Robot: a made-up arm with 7 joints.
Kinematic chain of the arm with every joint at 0, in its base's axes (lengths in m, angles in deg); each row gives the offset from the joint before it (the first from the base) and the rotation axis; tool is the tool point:
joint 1: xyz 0 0 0.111 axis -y
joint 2: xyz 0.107 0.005 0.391 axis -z
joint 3: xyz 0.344 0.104 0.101 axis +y
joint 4: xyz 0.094 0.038 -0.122 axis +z
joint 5: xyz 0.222 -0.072 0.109 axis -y
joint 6: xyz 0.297 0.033 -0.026 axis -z
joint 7: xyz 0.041 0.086 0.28 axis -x
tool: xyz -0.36 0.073 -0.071
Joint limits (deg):
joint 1: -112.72..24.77
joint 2: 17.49..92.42
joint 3: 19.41..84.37
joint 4: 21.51..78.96
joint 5: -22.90..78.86
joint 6: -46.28..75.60
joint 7: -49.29..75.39
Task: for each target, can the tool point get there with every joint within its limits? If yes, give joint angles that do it. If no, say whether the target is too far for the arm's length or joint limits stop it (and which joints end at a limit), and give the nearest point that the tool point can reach.
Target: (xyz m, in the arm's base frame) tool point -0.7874 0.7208 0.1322
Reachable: no: joint limits stop it (at a limit: joint 1, joint 2, joint 3, joint 4, joint 5, joint 6) | nearest point -0.3733 0.5221 -0.5197 | short by 0.797 m
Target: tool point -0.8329 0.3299 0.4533
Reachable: no: joint limits stop it (at a limit: joint 1, joint 2, joint 3, joint 4, joint 5, joint 6, joint 7) | nearest point -0.0839 -0.3285 0.5011 | short by 0.998 m
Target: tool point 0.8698 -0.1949 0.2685
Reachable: yes | joints -24.60 45.83 32.85 41.16 12.77 7.31 60.39
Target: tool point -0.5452 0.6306 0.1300
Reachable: no: joint limits stop it (at a limit: joint 1, joint 2, joint 3, joint 4, joint 5, joint 6) | nearest point -0.3468 0.5162 -0.5061 | short by 0.676 m
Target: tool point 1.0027 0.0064 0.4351
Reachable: yes | joints -13.45 51.57 69.02 64.78 -1.69 43.00 5.70
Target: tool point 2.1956 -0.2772 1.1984
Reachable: no: too far | nearest point 1.2321 -0.1470 0.7212 | short by 1.083 m
